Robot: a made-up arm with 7 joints. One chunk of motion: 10 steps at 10 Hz.
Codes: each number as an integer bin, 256 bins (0 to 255) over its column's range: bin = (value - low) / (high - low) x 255, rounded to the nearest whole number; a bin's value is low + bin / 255 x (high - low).
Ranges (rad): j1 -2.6..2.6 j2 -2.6..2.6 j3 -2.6..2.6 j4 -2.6..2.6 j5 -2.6..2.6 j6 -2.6..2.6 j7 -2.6..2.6
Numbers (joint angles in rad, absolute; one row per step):
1: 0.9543 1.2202 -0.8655 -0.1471 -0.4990 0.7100 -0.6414
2: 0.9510 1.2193 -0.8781 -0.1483 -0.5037 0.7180 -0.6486
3: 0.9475 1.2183 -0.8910 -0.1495 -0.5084 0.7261 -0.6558
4: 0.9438 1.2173 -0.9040 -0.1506 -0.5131 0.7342 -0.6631
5: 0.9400 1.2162 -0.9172 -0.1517 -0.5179 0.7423 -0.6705
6: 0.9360 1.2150 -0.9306 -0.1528 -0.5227 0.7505 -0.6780
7: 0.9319 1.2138 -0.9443 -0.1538 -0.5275 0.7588 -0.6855
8: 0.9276 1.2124 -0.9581 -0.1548 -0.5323 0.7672 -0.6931
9: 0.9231 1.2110 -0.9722 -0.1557 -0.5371 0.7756 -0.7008
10: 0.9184 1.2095 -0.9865 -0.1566 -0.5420 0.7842 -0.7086
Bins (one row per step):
1: 174 187 85 120 103 162 96
2: 174 187 84 120 103 163 96
3: 174 187 84 120 103 163 95
4: 174 187 83 120 102 164 95
5: 174 187 83 120 102 164 95
6: 173 187 82 120 102 164 94
7: 173 187 81 120 102 165 94
8: 173 187 81 120 101 165 94
9: 173 187 80 120 101 166 93
10: 173 187 79 120 101 166 93

